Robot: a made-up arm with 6 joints.
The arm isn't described. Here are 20 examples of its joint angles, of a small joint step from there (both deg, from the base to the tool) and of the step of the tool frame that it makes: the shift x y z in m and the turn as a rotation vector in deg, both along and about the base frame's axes.
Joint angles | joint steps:
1: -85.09 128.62 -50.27 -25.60 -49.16 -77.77 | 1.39 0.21 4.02 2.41 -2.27 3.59
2: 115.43 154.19 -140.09 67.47 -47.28 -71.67 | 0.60 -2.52 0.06 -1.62 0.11 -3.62
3: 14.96 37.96 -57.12 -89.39 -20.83 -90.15 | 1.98 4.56 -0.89 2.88 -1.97 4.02
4: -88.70 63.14 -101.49 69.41 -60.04 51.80 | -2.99 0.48 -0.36 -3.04 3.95 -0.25
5: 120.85 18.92 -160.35 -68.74 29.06 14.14 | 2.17 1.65 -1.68 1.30 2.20 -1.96
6: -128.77 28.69 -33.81 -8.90 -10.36 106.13 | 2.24 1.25 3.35 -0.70 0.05 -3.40
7: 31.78 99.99 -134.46 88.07 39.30 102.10 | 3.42 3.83 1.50 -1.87 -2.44 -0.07
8: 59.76 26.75 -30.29 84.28 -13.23 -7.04 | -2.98 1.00 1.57 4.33 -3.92 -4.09
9: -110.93 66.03 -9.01 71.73 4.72 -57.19 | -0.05 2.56 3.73 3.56 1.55 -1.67
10: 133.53 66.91 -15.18 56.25 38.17 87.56 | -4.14 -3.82 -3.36 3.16 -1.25 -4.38
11: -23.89 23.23 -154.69 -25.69 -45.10 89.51 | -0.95 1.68 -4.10 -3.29 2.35 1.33
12: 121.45 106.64 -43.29 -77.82 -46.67 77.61 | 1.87 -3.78 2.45 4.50 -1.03 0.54
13: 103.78 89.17 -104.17 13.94 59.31 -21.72 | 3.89 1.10 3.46 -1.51 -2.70 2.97
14: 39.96 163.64 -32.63 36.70 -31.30 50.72 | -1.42 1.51 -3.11 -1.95 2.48 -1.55
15: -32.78 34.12 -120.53 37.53 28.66 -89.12 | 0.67 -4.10 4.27 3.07 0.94 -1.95
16: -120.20 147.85 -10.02 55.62 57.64 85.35 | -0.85 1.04 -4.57 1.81 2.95 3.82
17: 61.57 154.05 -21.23 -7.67 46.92 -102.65 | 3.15 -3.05 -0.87 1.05 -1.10 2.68
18: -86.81 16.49 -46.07 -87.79 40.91 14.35 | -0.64 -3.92 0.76 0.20 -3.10 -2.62
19: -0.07 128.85 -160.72 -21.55 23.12 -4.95 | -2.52 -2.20 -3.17 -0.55 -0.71 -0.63
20: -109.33 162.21 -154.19 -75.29 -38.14 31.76 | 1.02 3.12 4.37 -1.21 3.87 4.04
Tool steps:
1: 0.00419 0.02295 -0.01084 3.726 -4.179 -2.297
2: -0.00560 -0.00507 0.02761 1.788 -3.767 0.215
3: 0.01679 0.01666 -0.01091 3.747 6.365 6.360
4: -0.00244 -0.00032 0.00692 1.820 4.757 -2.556
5: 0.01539 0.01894 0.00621 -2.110 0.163 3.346
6: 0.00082 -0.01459 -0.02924 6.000 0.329 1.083
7: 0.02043 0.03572 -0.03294 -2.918 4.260 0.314
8: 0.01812 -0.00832 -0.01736 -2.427 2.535 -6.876
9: 0.01255 0.02464 -0.02600 5.303 -4.539 -0.733
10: -0.00784 0.03240 0.03343 7.560 6.706 -3.649
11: 0.00179 0.01161 -0.00375 1.767 -0.700 -2.328
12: -0.00674 -0.00880 0.01590 -0.874 3.623 -1.658
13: -0.02582 0.00327 -0.02661 -2.681 0.280 0.988
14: 0.00353 0.00689 -0.01110 1.438 2.295 0.798
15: -0.00727 0.00633 -0.01262 -0.986 0.984 2.005
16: -0.00712 -0.02211 -0.01642 1.729 1.284 -4.120
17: 0.00919 0.01345 -0.00978 3.263 -5.181 1.845
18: 0.00265 0.01730 0.00557 -1.789 3.255 0.837
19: -0.03101 -0.02021 0.03778 -1.322 -5.910 -2.860
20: 0.00366 -0.00564 -0.06727 9.632 -5.042 -2.377
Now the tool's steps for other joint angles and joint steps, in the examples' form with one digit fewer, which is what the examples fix.
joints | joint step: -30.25 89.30 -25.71 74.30 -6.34 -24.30 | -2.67 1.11 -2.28 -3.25 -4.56 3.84
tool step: -0.0004 -0.0246 0.0076 -4.38 -0.92 -5.35
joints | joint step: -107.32 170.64 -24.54 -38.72 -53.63 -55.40 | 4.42 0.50 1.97 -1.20 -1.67 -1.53
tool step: 0.0049 0.0146 0.0097 -0.07 -1.75 5.62
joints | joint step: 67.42 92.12 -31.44 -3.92 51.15 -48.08 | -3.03 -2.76 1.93 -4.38 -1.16 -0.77
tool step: 0.0144 -0.0095 0.0037 0.86 -2.78 1.38
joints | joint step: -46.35 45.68 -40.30 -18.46 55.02 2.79 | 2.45 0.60 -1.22 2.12 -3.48 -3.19
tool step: 0.0171 0.0042 0.0083 -2.10 -2.39 5.93
